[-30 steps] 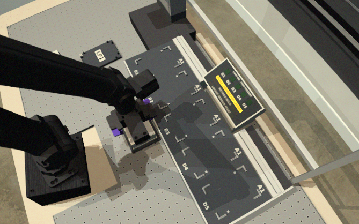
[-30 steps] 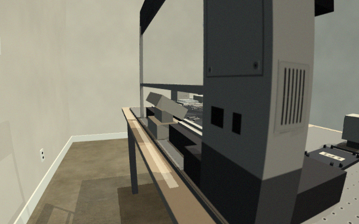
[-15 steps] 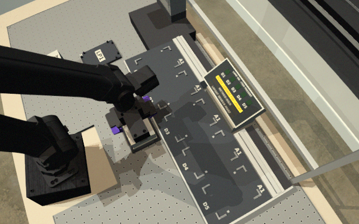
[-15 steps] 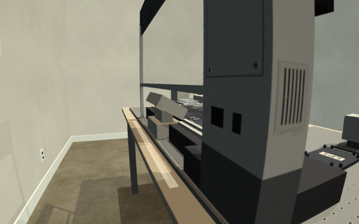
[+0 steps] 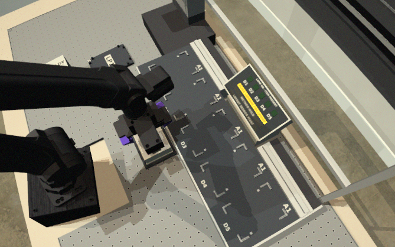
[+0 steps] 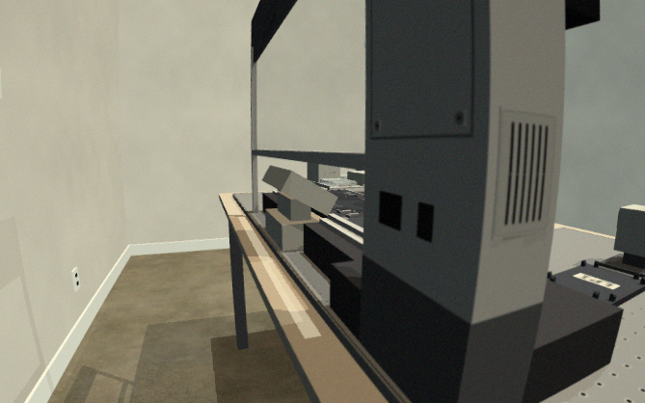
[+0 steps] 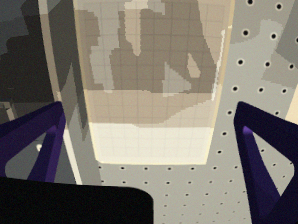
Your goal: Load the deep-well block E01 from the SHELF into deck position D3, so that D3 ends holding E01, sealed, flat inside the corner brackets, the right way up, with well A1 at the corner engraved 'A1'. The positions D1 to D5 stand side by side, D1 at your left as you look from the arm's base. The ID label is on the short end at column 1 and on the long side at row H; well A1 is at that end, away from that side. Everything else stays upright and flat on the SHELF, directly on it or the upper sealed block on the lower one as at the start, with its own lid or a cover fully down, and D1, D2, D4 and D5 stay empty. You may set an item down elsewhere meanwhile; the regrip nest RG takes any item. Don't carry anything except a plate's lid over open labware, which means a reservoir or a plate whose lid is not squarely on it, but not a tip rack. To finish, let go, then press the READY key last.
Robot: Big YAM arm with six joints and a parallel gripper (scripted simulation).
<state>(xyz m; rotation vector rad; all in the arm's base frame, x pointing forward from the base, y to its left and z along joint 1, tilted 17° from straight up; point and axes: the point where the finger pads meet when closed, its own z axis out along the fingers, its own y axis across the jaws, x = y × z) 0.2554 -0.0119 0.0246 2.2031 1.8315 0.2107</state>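
Now: the deep-well block 50 mm below my hand. Round my hand: ready key: 340 mm to the left, 110 mm behind; then regrip nest RG: 70 mm below; then LP1 pad: 350 mm to the left, 70 mm below, 60 mm ahead.
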